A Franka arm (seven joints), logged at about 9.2 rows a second.
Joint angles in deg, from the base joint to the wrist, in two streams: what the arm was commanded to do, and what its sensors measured. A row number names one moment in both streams.
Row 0, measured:
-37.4, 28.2, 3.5, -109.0, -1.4, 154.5, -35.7
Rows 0 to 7, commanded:
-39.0, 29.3, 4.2, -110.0, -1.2, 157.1, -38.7
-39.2, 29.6, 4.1, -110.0, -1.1, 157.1, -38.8
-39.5, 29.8, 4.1, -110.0, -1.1, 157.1, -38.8
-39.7, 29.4, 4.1, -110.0, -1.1, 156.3, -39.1
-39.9, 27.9, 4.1, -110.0, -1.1, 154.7, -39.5
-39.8, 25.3, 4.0, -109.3, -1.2, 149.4, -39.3
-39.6, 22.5, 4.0, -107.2, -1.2, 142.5, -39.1
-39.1, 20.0, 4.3, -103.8, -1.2, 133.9, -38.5
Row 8, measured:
-39.0, 24.6, 3.6, -106.2, -1.4, 142.9, -38.2
